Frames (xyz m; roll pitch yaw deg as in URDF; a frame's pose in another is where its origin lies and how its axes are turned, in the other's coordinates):
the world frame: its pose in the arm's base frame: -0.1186 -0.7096 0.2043 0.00 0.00 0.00
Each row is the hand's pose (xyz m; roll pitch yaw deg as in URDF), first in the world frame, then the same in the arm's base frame.
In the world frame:
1: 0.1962 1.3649 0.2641 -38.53 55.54 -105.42
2: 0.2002 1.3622 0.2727 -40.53 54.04 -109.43
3: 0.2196 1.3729 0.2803 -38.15 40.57 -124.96
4: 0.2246 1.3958 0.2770 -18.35 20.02 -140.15
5: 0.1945 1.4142 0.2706 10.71 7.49 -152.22
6: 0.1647 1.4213 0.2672 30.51 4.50 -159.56
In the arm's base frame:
1: 0.0776 0.6553 0.4684 -38.53 55.54 -105.42
2: 0.0816 0.6526 0.4770 -40.53 54.04 -109.43
3: 0.1010 0.6633 0.4846 -38.15 40.57 -124.96
4: 0.1060 0.6862 0.4813 -18.35 20.02 -140.15
5: 0.0759 0.7046 0.4749 10.71 7.49 -152.22
6: 0.0461 0.7117 0.4715 30.51 4.50 -159.56

